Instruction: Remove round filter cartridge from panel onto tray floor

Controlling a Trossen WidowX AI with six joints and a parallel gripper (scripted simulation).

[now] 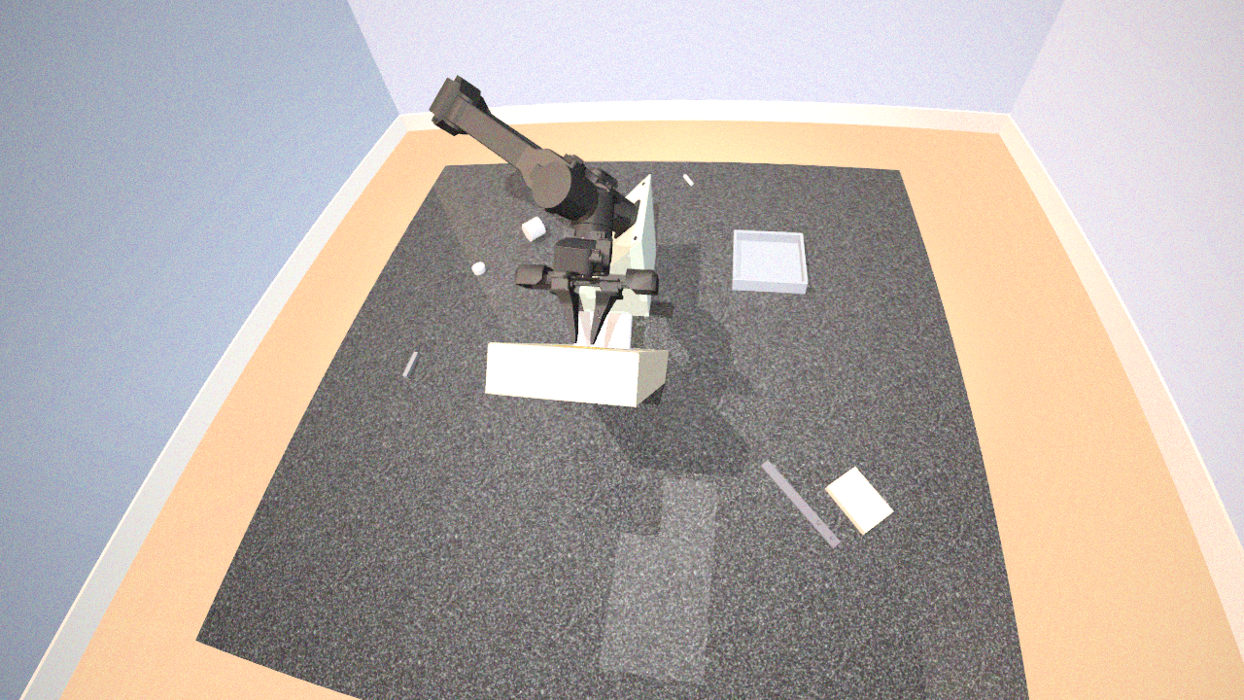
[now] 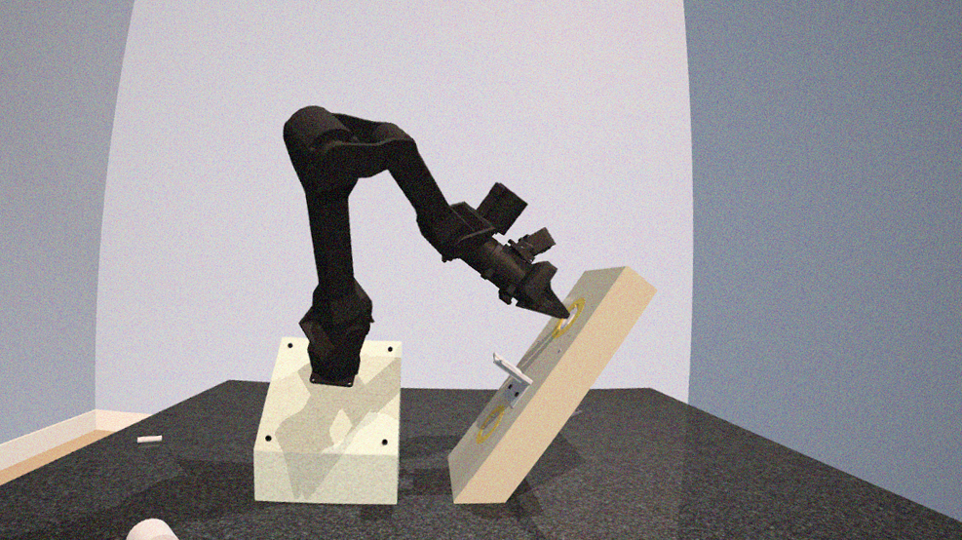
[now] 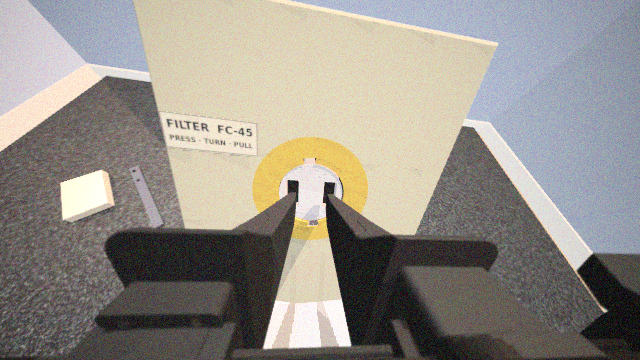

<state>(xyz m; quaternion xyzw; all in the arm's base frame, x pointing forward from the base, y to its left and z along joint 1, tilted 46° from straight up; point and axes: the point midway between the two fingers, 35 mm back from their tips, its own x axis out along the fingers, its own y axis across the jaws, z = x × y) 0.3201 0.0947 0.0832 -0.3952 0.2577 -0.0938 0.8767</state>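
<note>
Right now my gripper tip is 100 mm above the bracket and 80 mm past it. Also, from my gripper tip: service panel: 90 mm below, 30 mm behind.
</note>
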